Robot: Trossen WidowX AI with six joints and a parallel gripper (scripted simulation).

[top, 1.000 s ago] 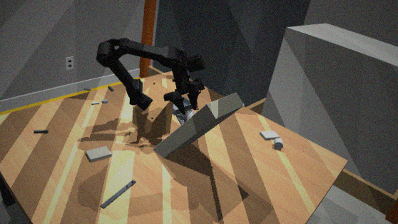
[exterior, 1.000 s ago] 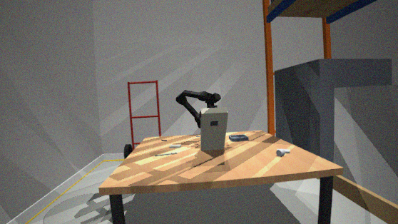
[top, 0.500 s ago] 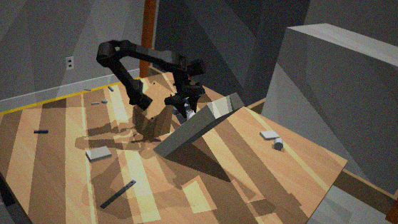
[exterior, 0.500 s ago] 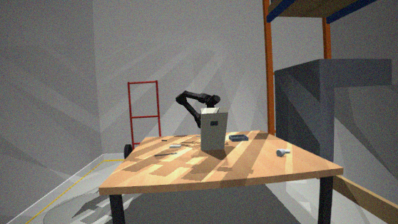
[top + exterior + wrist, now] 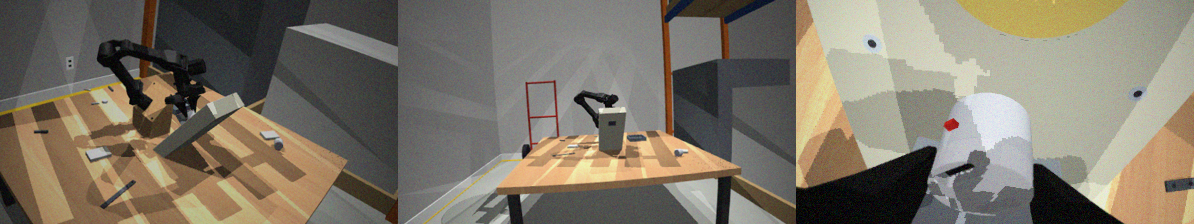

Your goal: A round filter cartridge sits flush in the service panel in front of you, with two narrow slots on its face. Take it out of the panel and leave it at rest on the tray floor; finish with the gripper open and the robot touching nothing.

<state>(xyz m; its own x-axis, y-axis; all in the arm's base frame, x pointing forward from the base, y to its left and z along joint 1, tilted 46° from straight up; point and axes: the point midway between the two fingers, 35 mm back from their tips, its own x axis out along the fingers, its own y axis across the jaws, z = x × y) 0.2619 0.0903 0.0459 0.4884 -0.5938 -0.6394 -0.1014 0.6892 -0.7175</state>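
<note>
Now: gripper tip 4 cm short of the grey slab and 2 cm above it. Round my gripper tip: blue-grey tray (36 cm behind, 24 cm to the left, 19 cm below).
</note>
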